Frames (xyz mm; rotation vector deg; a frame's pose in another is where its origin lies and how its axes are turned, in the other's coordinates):
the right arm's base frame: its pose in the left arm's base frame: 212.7 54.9 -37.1 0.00 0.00 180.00
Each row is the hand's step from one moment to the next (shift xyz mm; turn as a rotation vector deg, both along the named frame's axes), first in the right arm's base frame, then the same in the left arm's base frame.
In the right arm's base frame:
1: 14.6 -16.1 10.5 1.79 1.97 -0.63
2: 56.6 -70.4 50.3 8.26 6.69 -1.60
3: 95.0 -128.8 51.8 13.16 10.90 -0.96
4: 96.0 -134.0 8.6 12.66 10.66 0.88
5: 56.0 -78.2 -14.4 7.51 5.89 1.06
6: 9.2 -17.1 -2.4 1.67 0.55 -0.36
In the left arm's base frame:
1: -14.6 16.1 10.5 -1.79 -1.97 -0.63
2: -56.6 70.4 50.3 -8.26 -6.69 -1.60
3: -95.0 128.8 51.8 -13.16 -10.90 -0.96
4: -96.0 134.0 8.6 -12.66 -10.66 0.88
5: -56.0 78.2 -14.4 -7.51 -5.89 1.06
6: -9.2 17.1 -2.4 -1.67 -0.55 -0.36

